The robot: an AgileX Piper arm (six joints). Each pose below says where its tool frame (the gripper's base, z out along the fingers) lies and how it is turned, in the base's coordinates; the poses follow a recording.
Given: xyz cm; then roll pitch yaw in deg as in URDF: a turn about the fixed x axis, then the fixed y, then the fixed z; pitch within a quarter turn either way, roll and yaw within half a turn.
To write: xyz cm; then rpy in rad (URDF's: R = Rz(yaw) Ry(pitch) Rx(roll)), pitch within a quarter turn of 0, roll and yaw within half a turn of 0. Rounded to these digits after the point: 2 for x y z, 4 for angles.
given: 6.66 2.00 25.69 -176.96 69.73 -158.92
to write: 6.66 2.00 25.69 -3.0885 1.2170 -2.7737
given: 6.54 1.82 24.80 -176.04 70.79 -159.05
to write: 6.54 1.82 24.80 -3.0725 1.2355 -2.7759
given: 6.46 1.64 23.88 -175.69 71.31 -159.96
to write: 6.46 1.64 23.88 -3.0664 1.2446 -2.7918
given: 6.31 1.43 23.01 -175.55 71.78 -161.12
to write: 6.31 1.43 23.01 -3.0639 1.2528 -2.8121
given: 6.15 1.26 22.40 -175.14 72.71 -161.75
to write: 6.15 1.26 22.40 -3.0568 1.2690 -2.8231
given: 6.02 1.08 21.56 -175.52 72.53 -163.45
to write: 6.02 1.08 21.56 -3.0634 1.2659 -2.8527
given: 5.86 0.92 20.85 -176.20 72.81 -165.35
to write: 5.86 0.92 20.85 -3.0753 1.2708 -2.8859
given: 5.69 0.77 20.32 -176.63 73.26 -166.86
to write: 5.69 0.77 20.32 -3.0828 1.2786 -2.9123
